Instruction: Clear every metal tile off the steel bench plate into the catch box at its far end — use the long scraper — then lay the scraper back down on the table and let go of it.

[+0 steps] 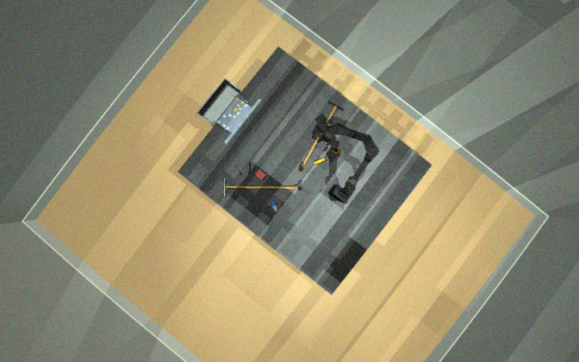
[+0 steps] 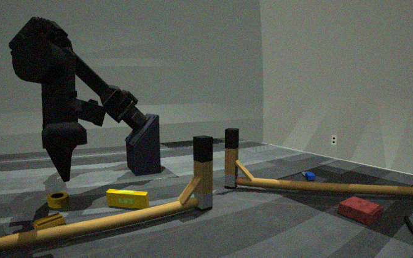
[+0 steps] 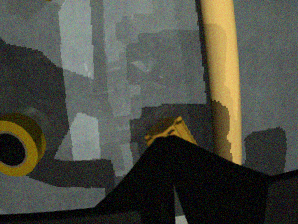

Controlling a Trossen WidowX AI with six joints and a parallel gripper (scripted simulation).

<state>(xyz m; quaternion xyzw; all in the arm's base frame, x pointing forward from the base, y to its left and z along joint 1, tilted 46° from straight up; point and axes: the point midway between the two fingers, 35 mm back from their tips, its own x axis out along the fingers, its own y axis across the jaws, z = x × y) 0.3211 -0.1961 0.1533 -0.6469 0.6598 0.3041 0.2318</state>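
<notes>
Now: gripper tip 2 cm short of the yellow-handled screwdriver, 5 cm to the left of it and 7 cm above it. Round my gripper tip: scraper 5 cm ahead, 3 cm to the right, 2 cm below; yellow tape ring 12 cm behind, 3 cm to the right, 8 cm below; yellow level 5 cm behind, 12 cm to the left, 6 cm below.
</notes>
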